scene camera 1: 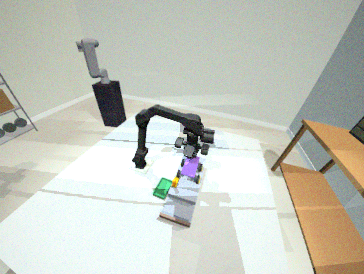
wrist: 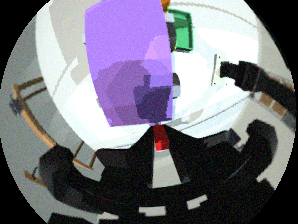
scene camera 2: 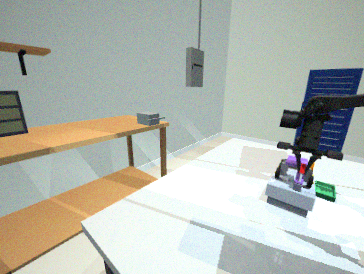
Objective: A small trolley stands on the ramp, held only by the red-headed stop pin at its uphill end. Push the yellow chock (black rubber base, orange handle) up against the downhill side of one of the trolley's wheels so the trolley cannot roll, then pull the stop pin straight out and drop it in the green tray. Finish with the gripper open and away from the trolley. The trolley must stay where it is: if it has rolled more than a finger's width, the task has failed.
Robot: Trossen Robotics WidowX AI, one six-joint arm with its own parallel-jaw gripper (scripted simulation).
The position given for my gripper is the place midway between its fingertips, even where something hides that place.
Note:
My gripper (scene camera 2: 301, 173) carries a red-headed stop pin. Further things: a purple-topped trolley (wrist: 129, 57).
My gripper is seen too in the wrist view (wrist: 157, 127).

